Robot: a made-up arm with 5 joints. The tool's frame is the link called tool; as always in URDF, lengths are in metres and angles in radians.
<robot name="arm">
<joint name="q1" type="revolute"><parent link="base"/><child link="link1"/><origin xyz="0 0 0.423" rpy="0 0 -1.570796"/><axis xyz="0 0 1"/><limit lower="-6.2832" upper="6.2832"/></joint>
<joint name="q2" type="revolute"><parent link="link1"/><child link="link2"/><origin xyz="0 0 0" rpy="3.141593 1.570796 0"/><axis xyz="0 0 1"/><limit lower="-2.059" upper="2.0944"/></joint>
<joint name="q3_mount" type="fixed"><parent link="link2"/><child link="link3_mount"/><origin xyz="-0.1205 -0.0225 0" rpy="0 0 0"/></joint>
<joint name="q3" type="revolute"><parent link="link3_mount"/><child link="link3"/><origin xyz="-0.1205 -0.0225 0" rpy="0 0 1.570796"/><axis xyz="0 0 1"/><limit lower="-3.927" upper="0.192"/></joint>
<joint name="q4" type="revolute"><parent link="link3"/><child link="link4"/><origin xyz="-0.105 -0.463 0" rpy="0 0 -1.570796"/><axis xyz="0 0 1"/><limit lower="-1.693" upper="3.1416"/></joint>
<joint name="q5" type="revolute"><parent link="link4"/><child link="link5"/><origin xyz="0.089 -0.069 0" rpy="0 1.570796 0"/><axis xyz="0 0 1"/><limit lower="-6.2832" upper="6.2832"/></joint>
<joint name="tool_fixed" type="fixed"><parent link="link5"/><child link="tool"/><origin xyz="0 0 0" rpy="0 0 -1.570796"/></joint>
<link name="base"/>
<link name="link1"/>
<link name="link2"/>
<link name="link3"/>
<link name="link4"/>
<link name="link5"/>
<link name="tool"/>
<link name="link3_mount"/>
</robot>
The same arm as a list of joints. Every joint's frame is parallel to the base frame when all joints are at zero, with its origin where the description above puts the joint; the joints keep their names.
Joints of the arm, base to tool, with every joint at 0 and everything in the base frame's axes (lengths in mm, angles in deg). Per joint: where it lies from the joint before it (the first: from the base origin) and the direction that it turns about. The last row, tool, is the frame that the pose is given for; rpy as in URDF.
q1: axis +z offset 0.0 0.0 423.0
q2: axis +y offset 0.0 0.0 0.0
q3: axis +y offset 45.0 0.0 241.0
q4: axis +y offset 105.0 0.0 -463.0
q5: axis -z offset 69.0 0.0 -89.0
tool: offset 0.0 0.0 0.0 rpy 180.00 0.00 0.00
Joint limits (deg, base to tool): -360.00..360.00 -117.97..120.00 -225.00..11.00 -97.00..180.00 -360.00..360.00

